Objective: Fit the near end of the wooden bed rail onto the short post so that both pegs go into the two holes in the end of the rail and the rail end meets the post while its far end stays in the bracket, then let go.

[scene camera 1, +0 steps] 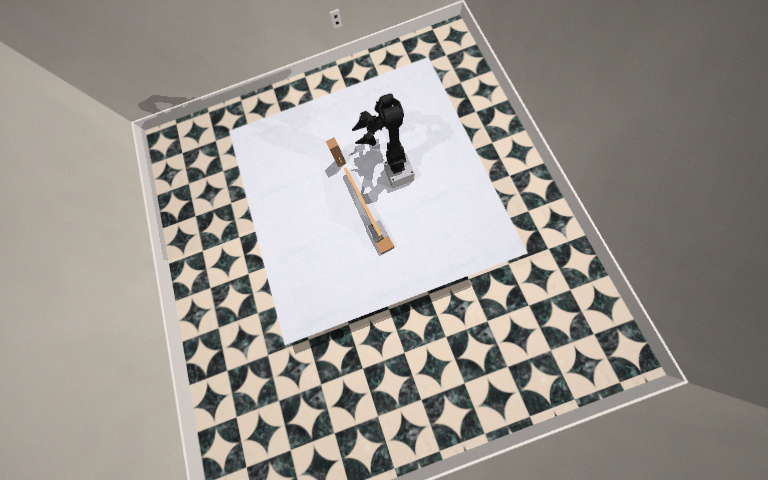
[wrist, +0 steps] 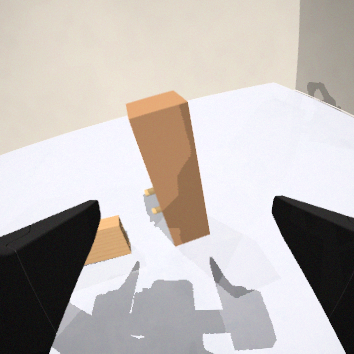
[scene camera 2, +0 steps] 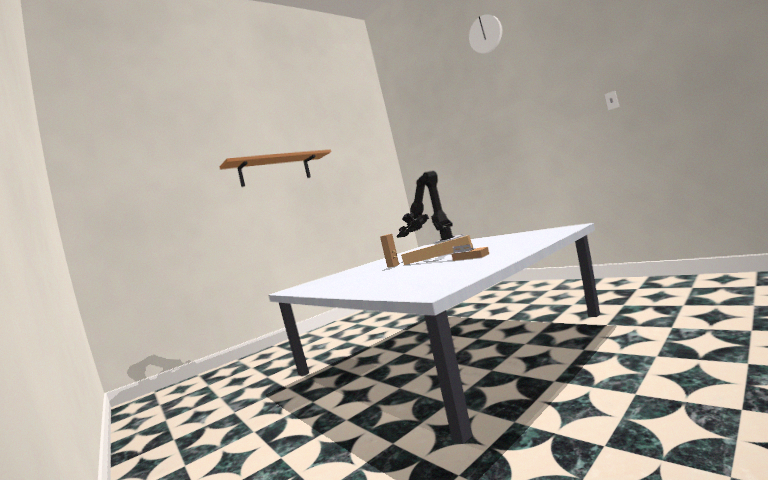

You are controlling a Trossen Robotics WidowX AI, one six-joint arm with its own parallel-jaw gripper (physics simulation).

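Where they show: gripper, between the fingertips: (scene camera 1: 353, 136) (wrist: 187, 206) (scene camera 2: 400, 234); arm's base, origin of its link: (scene camera 1: 397, 166) (scene camera 2: 447, 238).
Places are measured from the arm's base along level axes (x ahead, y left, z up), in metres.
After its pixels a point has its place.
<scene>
The short brown post (scene camera 1: 335, 152) {z 0.056, x 0.280, y -0.163 m} (scene camera 2: 389, 250) {z 0.014, x 0.299, y -0.164 m} (wrist: 162, 160) {z 0.054, x 0.253, y -0.184 m} stands upright on the table. Two pale pegs (wrist: 153, 201) stick out of its side in the wrist view. The wooden bed rail (scene camera 1: 362, 200) {z 0.003, x 0.233, y 0.113 m} (scene camera 2: 433, 250) {z -0.021, x 0.243, y 0.114 m} (wrist: 109, 241) {z -0.043, x 0.253, y -0.090 m} has its near end a short gap from the post, with the pegs outside it. Its far end sits in the grey bracket (scene camera 2: 463, 247) {z -0.028, x 0.219, y 0.301 m} at the brown block (scene camera 1: 385, 246) {z -0.045, x 0.201, y 0.371 m} (scene camera 2: 471, 254) {z -0.059, x 0.242, y 0.347 m}. My gripper (scene camera 1: 355, 135) {z 0.078, x 0.165, y -0.197 m} (wrist: 187, 206) {z 0.078, x 0.165, y -0.197 m} is open and empty, raised above the table beside the post. The two holes in the rail end do not show clearly.
The white table (scene camera 1: 453, 215) {z -0.080, x -0.193, y 0.332 m} (scene camera 2: 351, 285) {z -0.080, x 0.661, y -0.045 m} carries these parts and the arm's grey base (scene camera 1: 400, 177) {z 0.001, x 0.007, y 0.064 m}, which stands beside the rail. A wooden shelf (scene camera 2: 274, 159) hangs on the wall, away from the table. The arm's shadow falls on the table below the fingers.
</scene>
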